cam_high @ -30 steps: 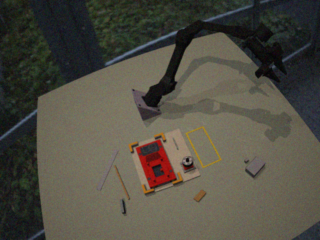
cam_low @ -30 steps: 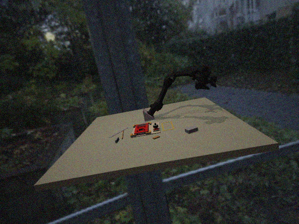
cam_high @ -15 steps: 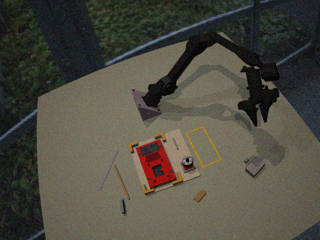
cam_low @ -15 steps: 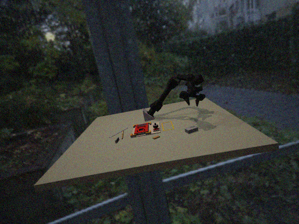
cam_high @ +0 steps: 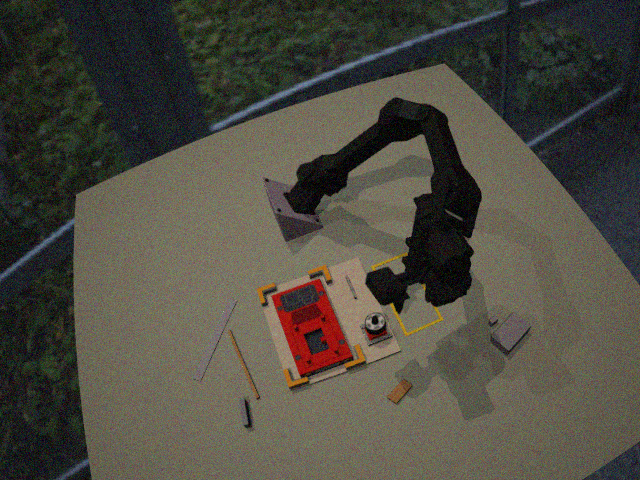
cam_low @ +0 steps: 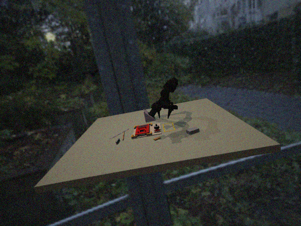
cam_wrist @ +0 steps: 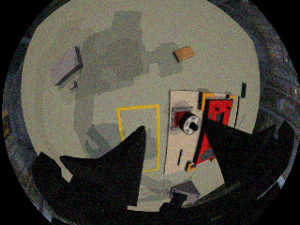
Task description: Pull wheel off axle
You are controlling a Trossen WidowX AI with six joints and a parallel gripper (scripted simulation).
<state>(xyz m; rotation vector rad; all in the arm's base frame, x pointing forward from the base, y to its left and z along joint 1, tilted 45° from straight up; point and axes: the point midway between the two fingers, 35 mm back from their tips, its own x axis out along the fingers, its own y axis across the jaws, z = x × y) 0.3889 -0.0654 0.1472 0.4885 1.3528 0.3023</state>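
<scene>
The brown block lies 10 cm below my gripper tip, 10 cm ahead of it and 9 cm to the right of it. Also, from my gripper tip: grey block: 16 cm to the left, 13 cm ahead, 10 cm below; then orange rod: 32 cm to the right, 12 cm behind, 10 cm below; then small dark piece: 37 cm to the right, 10 cm below, 1 cm behind.
</scene>
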